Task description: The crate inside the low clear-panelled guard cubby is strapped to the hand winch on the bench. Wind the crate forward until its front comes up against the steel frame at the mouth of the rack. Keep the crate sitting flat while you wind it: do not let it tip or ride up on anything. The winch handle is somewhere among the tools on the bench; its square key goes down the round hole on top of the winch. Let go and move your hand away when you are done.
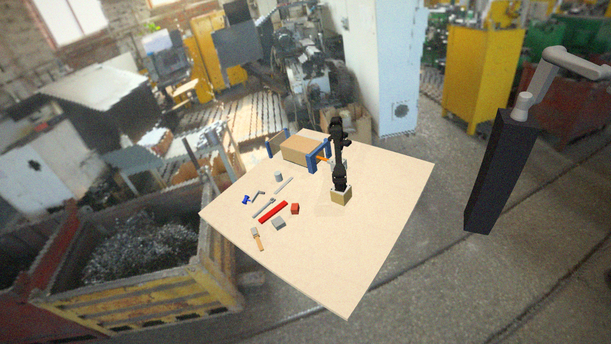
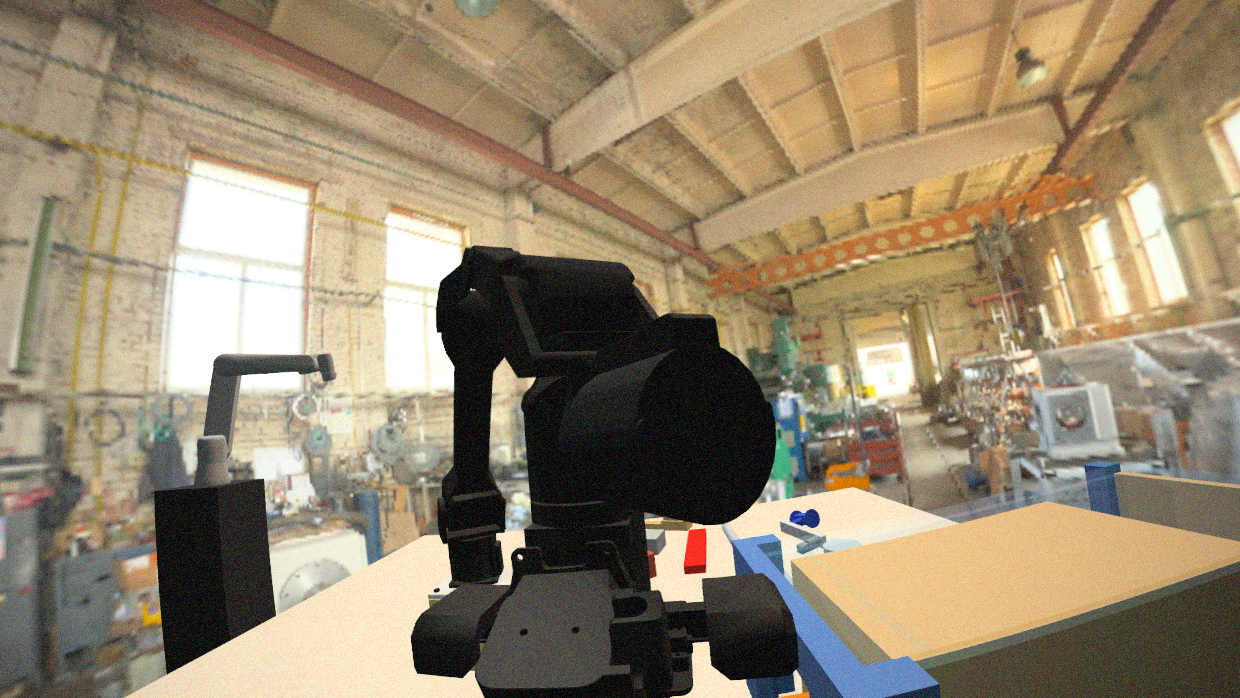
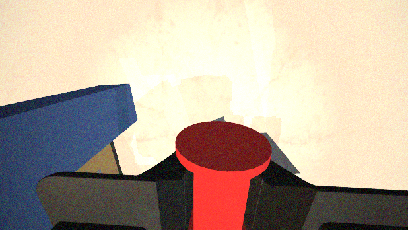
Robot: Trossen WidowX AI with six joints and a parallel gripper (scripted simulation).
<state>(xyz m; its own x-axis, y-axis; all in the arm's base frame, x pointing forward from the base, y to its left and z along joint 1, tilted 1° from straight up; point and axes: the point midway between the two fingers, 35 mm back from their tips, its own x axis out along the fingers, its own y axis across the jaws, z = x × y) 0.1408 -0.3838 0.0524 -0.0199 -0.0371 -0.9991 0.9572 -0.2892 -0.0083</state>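
Now: gripper tip 140 mm short of the blue steel frame, 70 mm to the right of it and 10 mm above it. Also, from my gripper tip: red-knobbed winch handle 40 mm to the left, 10 mm below; red knob 20 mm above, 10 mm to the left; grey winch 100 mm to the left, 80 mm below, 30 mm behind.
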